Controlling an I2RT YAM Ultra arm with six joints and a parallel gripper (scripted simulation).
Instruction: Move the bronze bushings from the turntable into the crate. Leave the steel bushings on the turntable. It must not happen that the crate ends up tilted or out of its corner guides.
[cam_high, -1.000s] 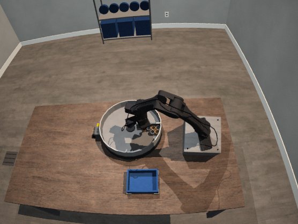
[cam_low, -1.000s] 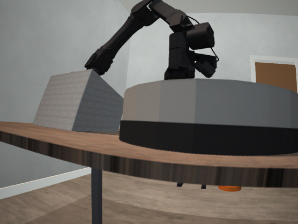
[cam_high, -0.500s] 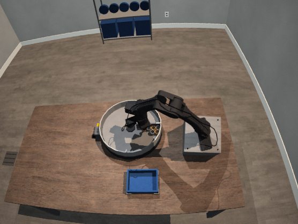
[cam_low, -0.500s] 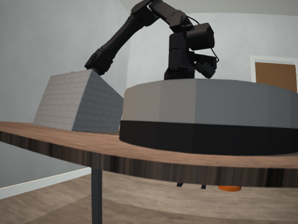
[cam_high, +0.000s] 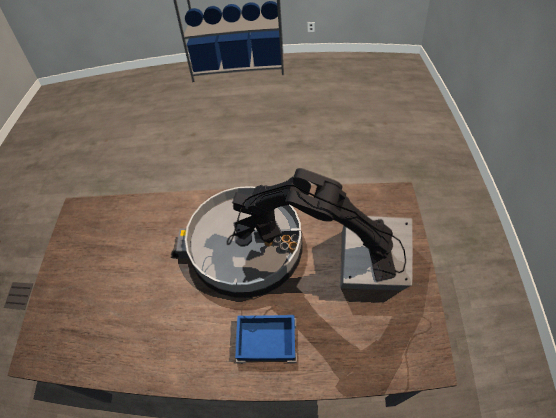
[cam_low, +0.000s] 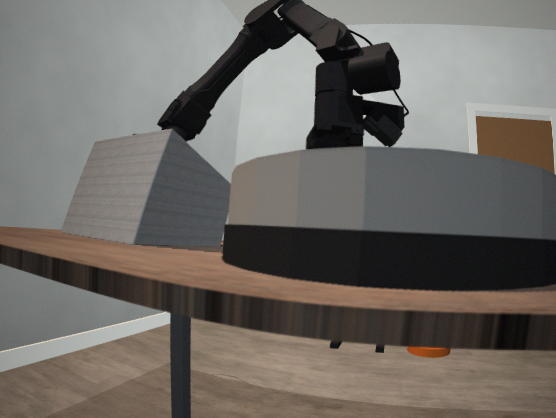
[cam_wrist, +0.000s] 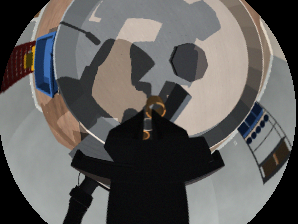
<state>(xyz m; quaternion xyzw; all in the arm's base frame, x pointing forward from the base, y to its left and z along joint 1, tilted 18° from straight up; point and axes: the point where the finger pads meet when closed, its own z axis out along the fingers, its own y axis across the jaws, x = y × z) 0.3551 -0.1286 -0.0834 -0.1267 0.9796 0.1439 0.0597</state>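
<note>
Now: hand 60 mm short of the blue crate, 340 mm to the right of it and 70 mm above it. The rest, counted from my hand: grey turntable (90 mm ahead, 40 mm to the right, 40 mm below).
</note>
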